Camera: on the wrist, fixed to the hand. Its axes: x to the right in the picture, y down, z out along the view.
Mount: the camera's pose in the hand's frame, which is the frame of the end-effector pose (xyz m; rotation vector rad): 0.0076 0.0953 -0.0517 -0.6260 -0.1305 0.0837
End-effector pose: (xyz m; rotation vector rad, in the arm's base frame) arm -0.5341 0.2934 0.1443 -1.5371 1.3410 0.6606
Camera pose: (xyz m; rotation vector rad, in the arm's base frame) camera -0.6323 0.2494 0.1291 -1.8845 1.1584 1.2994
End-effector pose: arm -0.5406 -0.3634 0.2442 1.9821 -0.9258 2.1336
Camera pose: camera -0.6303 -0.4187 0.2175 1.7792 -1.4910 1.4844
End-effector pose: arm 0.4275 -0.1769 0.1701 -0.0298 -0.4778 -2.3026
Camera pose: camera 0.4952 -0.2605 0.1548 -0.4967 0.1933 -2.2868
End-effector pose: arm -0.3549 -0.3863 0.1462 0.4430 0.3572 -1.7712
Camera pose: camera -0.2584 -0.3915 0.0965 -0.1024 0.7551 -1.4990
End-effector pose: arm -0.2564 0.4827 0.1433 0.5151 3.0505 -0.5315
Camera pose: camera -0.2304 0.5869 0.1603 0.5384 2.8240 0.3734
